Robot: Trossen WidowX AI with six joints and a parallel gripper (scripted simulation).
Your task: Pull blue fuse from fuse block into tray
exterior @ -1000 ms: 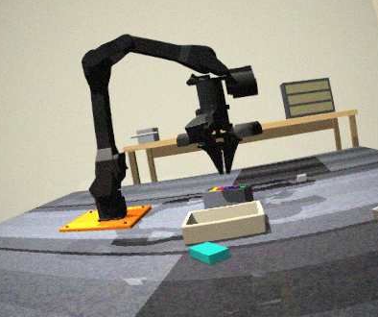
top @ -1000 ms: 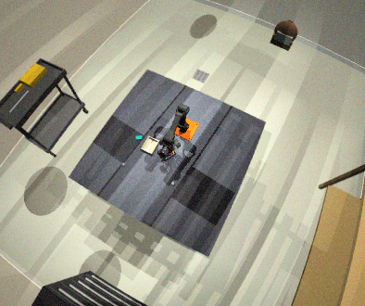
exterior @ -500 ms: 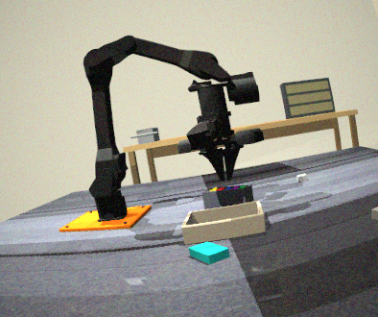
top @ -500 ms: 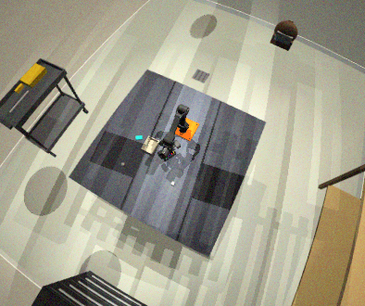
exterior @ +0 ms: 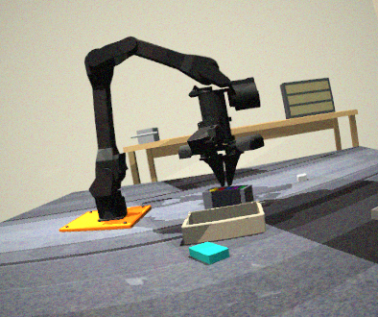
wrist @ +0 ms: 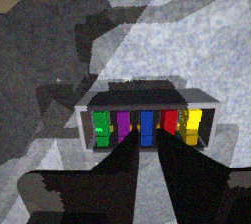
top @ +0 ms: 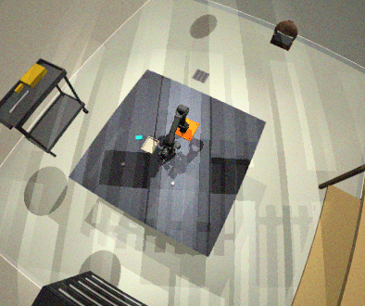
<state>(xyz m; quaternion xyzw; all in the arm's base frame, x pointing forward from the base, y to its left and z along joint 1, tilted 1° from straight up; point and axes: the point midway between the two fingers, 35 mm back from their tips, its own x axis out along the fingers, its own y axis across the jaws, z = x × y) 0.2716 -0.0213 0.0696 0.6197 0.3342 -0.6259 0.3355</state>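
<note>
Right now my gripper tip is 2 cm above the blue fuse. Round my gripper tip: purple fuse: 2 cm below, 1 cm to the right, 1 cm ahead; then red fuse: 2 cm below, 1 cm to the left, 1 cm behind; then yellow fuse: 3 cm behind, 2 cm to the left, 2 cm below.
</note>
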